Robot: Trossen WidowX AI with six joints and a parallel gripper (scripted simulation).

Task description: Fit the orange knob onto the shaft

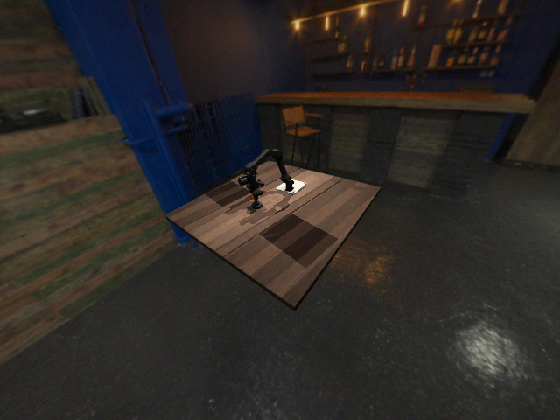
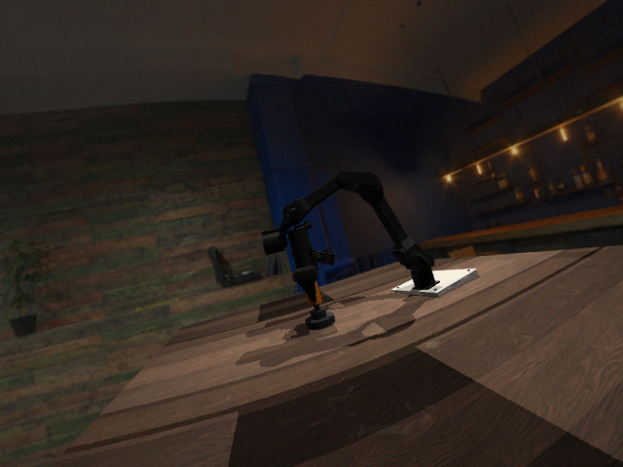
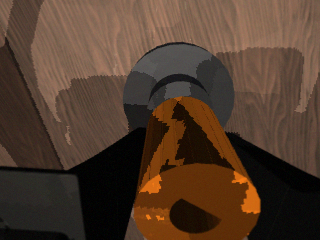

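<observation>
The orange knob lies 20 mm above my gripper tip. Round my gripper tip: dark round pedestal 40 mm below.
</observation>
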